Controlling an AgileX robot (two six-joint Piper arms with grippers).
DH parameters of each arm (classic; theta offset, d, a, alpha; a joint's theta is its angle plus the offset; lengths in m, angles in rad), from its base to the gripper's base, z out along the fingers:
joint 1: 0 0.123 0 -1.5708
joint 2: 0.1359 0 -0.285 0
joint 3: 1.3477 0 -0.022 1.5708
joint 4: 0 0.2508 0 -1.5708
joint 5: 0 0 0.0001 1.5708
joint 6: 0 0.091 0 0
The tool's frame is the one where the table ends.
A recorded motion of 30 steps. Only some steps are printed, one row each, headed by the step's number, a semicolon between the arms.
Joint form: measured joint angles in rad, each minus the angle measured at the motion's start. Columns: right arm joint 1, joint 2, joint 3, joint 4, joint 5, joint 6; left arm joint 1, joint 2, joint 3, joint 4, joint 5, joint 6.
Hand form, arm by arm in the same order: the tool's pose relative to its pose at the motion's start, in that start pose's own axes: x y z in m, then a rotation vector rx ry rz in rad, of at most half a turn. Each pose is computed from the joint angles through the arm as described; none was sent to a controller.
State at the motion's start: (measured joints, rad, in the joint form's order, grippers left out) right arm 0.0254 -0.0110 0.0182 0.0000 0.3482 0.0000; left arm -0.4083 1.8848 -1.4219 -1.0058 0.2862 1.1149
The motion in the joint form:
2: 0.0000 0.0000 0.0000 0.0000 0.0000 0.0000; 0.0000 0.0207 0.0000 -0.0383 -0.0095 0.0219
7: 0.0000 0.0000 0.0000 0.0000 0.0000 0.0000; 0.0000 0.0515 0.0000 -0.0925 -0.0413 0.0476
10: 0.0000 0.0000 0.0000 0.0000 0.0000 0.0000; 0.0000 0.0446 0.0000 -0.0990 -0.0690 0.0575
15: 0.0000 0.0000 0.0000 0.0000 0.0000 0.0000; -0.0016 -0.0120 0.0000 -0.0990 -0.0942 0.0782
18: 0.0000 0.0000 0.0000 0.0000 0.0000 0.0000; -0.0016 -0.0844 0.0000 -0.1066 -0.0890 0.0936
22: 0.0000 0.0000 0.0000 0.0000 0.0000 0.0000; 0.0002 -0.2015 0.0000 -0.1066 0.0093 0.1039
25: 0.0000 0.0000 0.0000 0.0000 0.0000 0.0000; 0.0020 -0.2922 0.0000 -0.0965 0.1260 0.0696
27: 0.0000 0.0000 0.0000 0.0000 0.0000 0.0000; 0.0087 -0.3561 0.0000 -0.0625 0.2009 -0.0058
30: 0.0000 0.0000 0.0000 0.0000 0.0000 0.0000; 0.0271 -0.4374 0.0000 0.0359 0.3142 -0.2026
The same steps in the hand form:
2: 0.0000 0.0000 0.0000 0.0000 0.0000 0.0000; 0.0054 0.0012 0.0069 -0.0016 0.0063 -0.0198
7: 0.0000 0.0000 0.0000 0.0000 0.0000 0.0000; 0.0133 0.0046 0.0169 -0.0222 0.0106 -0.0534
10: 0.0000 0.0000 0.0000 0.0000 0.0000 0.0000; 0.0100 0.0067 0.0146 -0.0481 -0.0077 -0.0481
15: 0.0000 0.0000 0.0000 0.0000 0.0000 0.0000; -0.0092 0.0058 -0.0044 -0.0764 -0.0712 -0.0149
18: 0.0000 0.0000 0.0000 0.0000 0.0000 0.0000; -0.0310 0.0018 -0.0300 -0.0794 -0.1408 0.0082
22: 0.0000 0.0000 0.0000 0.0000 0.0000 0.0000; -0.0589 -0.0127 -0.0735 -0.0043 -0.2180 0.0520
25: 0.0000 0.0000 0.0000 0.0000 0.0000 0.0000; -0.0746 -0.0279 -0.1090 0.0916 -0.2555 0.0653
27: 0.0000 0.0000 0.0000 0.0000 0.0000 0.0000; -0.0823 -0.0358 -0.1349 0.1440 -0.2673 0.0493
30: 0.0000 0.0000 0.0000 0.0000 0.0000 0.0000; -0.0857 -0.0428 -0.1680 0.2000 -0.2310 -0.0232

